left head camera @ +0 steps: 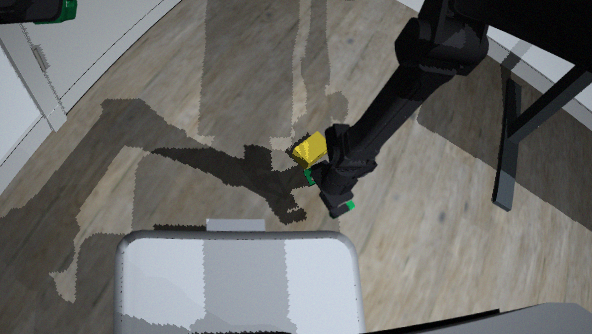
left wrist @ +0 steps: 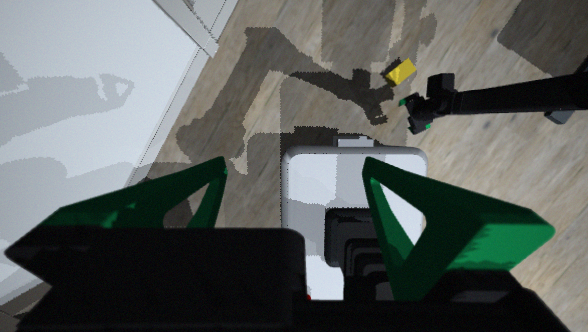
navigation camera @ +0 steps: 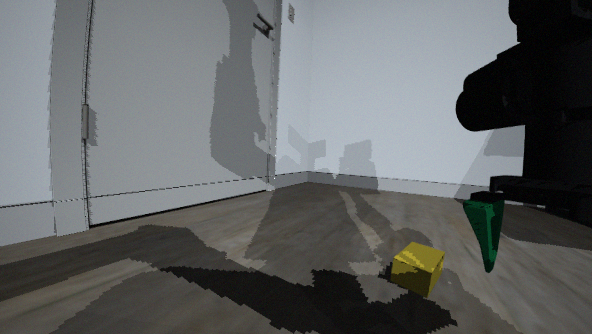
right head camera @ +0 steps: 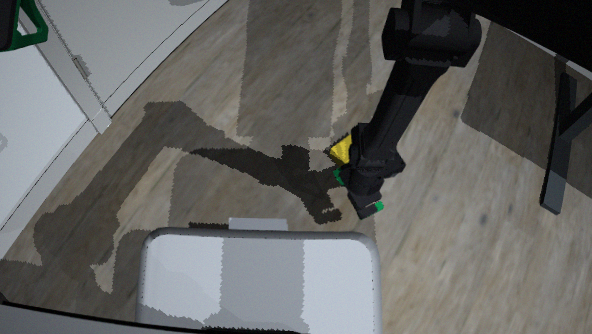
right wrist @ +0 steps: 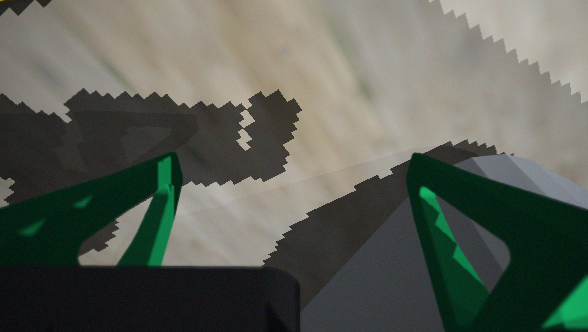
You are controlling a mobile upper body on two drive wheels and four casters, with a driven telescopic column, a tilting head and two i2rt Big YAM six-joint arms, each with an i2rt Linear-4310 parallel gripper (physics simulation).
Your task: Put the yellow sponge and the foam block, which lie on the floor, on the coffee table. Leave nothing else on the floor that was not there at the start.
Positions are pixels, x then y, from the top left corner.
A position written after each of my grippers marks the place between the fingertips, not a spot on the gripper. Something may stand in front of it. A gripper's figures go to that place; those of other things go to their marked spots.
My right gripper (left head camera: 322, 200): 102 cm from the lens. A door (left head camera: 58, 63) is 118 cm from the lens.
